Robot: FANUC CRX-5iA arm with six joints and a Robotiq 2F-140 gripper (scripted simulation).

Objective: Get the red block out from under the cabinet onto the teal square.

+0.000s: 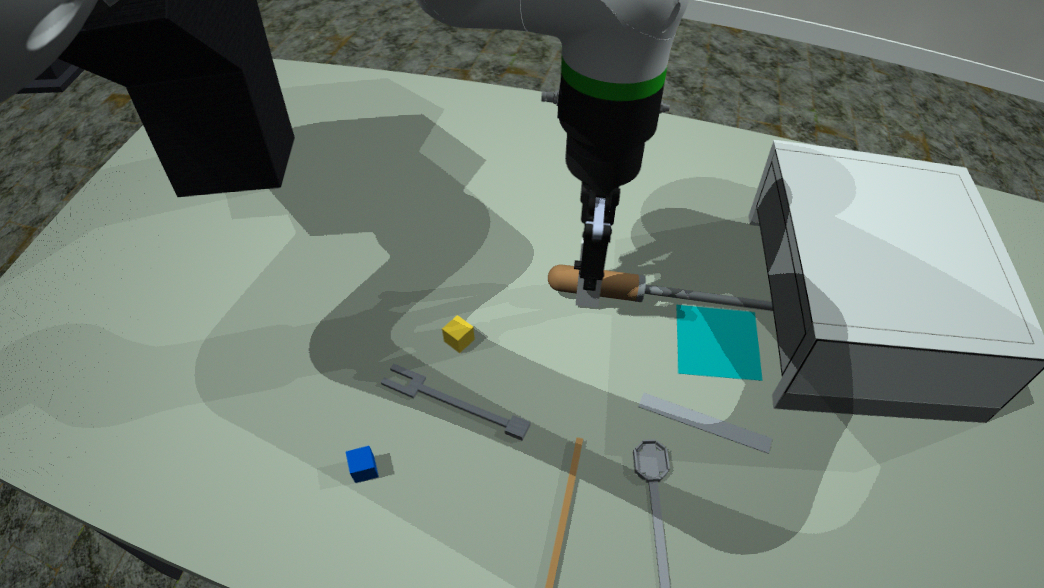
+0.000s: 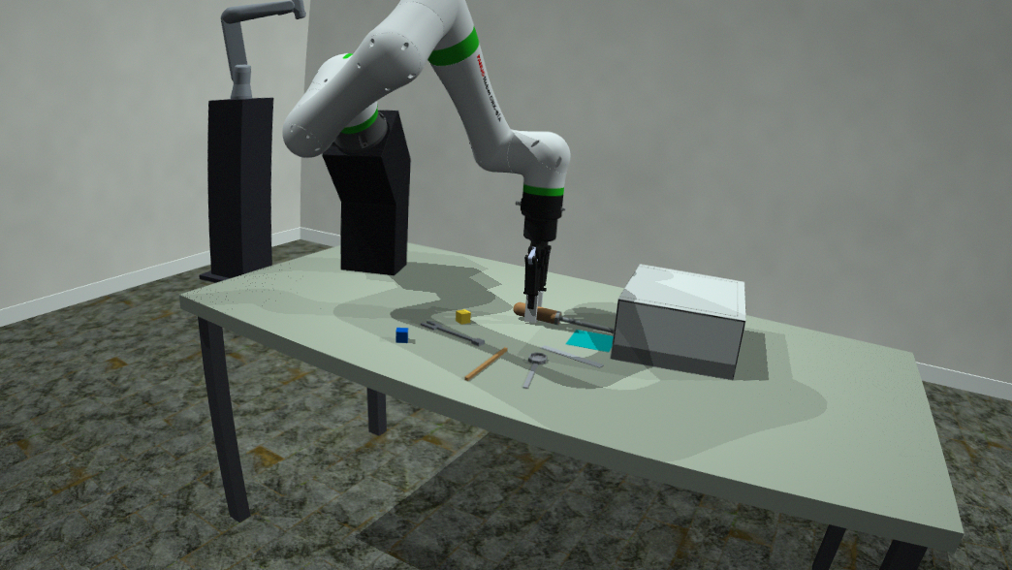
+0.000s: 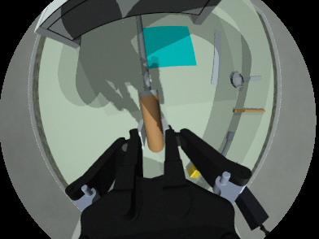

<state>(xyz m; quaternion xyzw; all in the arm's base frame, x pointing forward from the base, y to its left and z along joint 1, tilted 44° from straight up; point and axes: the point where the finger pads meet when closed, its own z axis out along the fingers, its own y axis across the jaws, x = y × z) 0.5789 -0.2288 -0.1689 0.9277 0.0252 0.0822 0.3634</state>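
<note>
Right now my hand is 14 cm past the yellow cube, 9 cm to the left of it and 2 cm above it. From my hand the other things lie so: teal square (16 cm ahead, 6 cm to the right, 4 cm below); then flat grey bar (14 cm ahead, 17 cm to the right, 4 cm below); then grey fork tool (13 cm behind, 17 cm to the right, 3 cm below).
</note>
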